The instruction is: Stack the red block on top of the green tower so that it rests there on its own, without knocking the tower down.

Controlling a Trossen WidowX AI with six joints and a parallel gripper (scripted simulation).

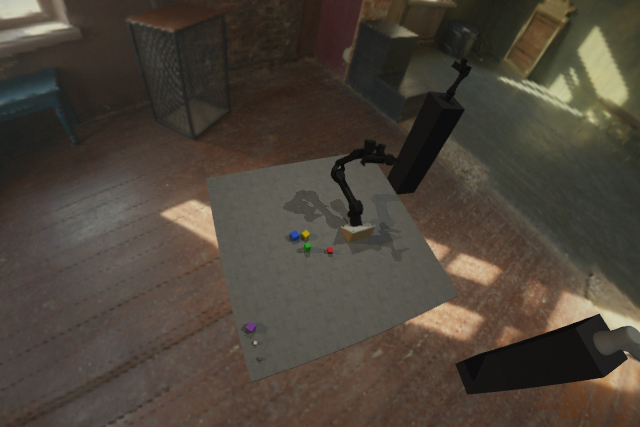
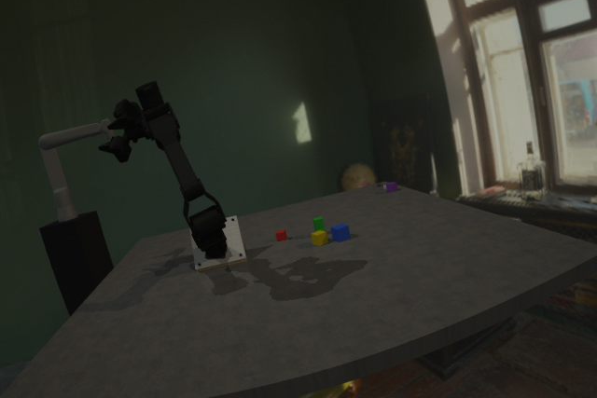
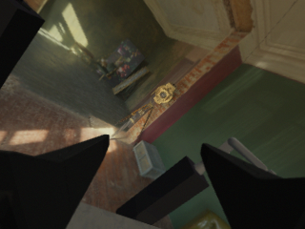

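The red block is 41 cm ahead of my gripper tip, 30 cm to the left of it and 45 cm below it. The rest, counted from my gripper tip: yellow block 53 cm ahead, 17 cm to the left, 45 cm below; purple block 92 cm ahead, 66 cm to the left, 45 cm below; blue block 60 cm ahead, 17 cm to the left, 44 cm below.
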